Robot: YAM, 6 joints.
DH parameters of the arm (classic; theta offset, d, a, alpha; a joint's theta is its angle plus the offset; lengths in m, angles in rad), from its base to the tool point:
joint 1: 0 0.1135 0.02 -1.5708
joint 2: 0 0 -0.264 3.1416
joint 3: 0.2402 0 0.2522 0
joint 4: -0.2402 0 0.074 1.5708
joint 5: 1.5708 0 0 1.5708
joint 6: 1.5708 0.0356 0 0
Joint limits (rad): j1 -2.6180..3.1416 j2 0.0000..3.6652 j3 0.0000..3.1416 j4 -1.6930..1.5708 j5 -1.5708..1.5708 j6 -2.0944..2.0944
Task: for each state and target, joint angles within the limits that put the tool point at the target. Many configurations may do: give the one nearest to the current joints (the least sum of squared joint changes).
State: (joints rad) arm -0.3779 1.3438 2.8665 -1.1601 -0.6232 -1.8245
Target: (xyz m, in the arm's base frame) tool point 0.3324 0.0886 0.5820
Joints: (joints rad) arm 0.2017 1.9628 2.8008 -0.8157 -0.6032 -1.8245
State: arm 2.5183 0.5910 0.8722 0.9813 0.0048 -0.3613
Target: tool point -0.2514 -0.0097 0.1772
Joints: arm 3.1416 1.3322 0.3657 0.7304 -0.2760 -0.3613
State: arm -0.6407 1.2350 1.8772 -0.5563 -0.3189 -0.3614
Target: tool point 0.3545 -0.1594 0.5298
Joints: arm -0.4493 1.7865 2.1711 -0.2837 -0.2957 -0.3614
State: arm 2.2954 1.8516 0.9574 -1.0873 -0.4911 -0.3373
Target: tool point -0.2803 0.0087 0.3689
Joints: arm 3.0392 1.4041 1.4735 -0.9814 -0.5965 -0.3373
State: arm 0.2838 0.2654 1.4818 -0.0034 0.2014 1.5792
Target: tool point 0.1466 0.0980 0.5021
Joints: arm 0.6150 0.9364 1.2882 -0.0236 0.1279 1.5792
